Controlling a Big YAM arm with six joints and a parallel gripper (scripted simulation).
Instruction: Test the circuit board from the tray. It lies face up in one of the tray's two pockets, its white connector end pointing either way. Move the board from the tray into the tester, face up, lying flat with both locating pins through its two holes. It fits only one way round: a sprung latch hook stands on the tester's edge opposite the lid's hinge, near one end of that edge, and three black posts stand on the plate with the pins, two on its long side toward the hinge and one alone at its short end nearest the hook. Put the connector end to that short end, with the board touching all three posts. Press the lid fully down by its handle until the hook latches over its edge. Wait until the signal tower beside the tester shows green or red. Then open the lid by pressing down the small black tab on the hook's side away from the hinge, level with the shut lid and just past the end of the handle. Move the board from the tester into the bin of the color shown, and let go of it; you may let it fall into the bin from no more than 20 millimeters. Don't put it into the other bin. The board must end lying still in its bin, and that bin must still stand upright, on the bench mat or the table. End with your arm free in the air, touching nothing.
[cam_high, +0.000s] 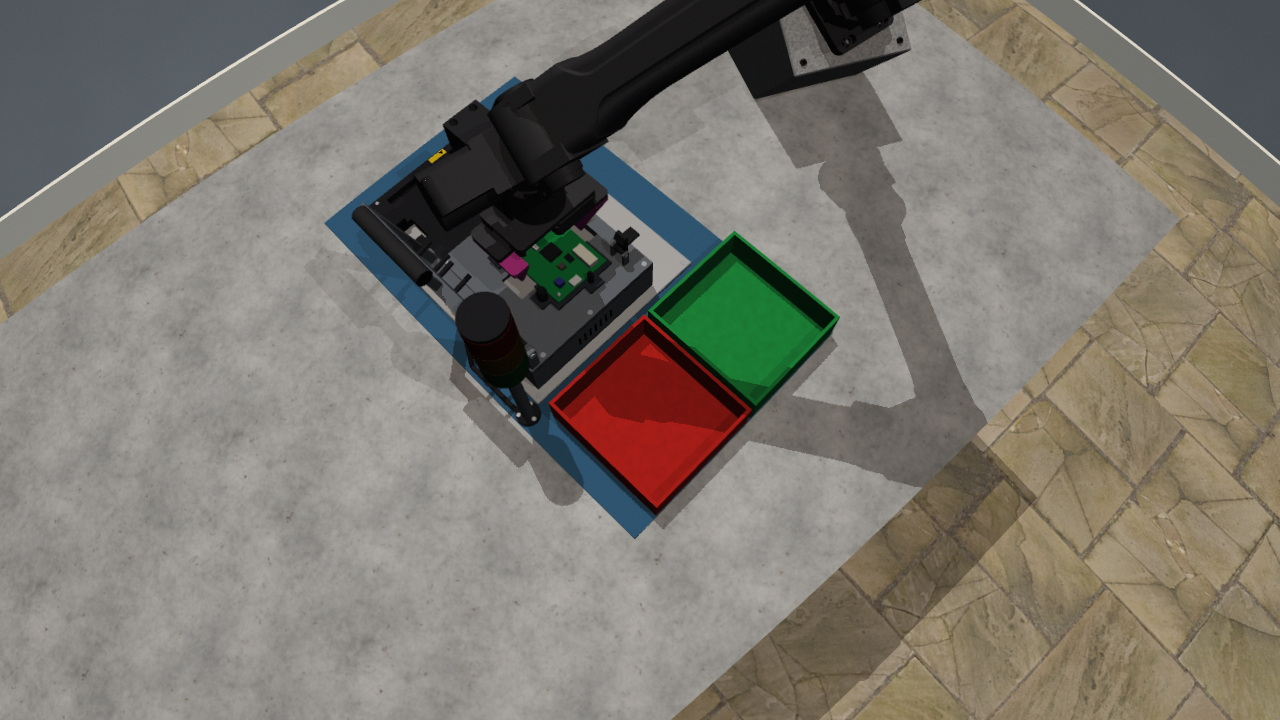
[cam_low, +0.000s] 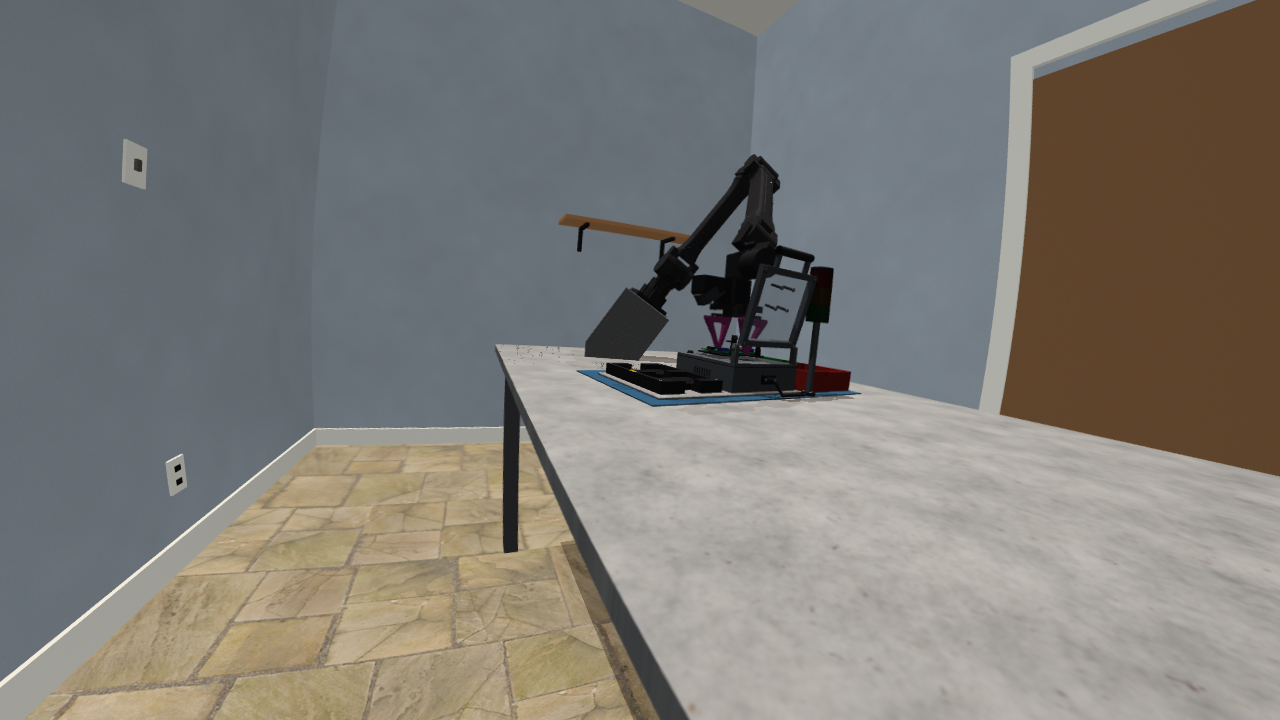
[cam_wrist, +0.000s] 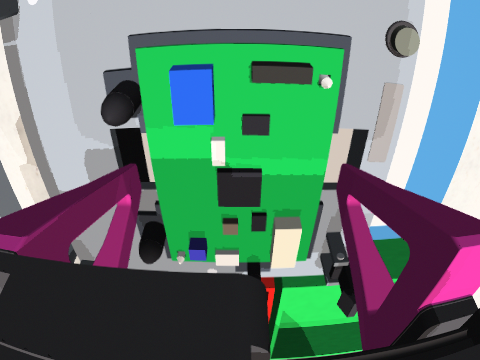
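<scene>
My gripper is now 10 mm above the green circuit board. Round my hand: clear lid (120 mm ahead, 100 mm above, 30 mm to the left); then tester plate (10 mm to the left, 10 mm below); then latch hook (70 mm behind, 40 mm to the left, 10 mm above).
</scene>
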